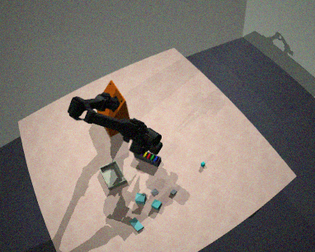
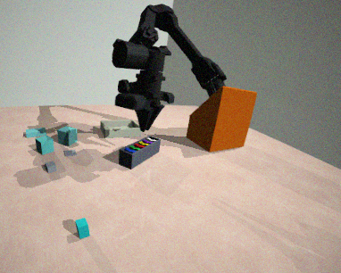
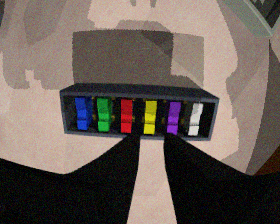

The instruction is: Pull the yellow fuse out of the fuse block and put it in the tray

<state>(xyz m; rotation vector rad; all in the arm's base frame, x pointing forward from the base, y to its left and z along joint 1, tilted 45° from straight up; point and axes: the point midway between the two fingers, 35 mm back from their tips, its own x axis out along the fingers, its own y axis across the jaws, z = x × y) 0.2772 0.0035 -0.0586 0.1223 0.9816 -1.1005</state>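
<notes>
My gripper tip is 50 mm above the yellow fuse. Round my gripper tip: grey tray 200 mm to the right, 70 mm below, 30 mm ahead.
</notes>
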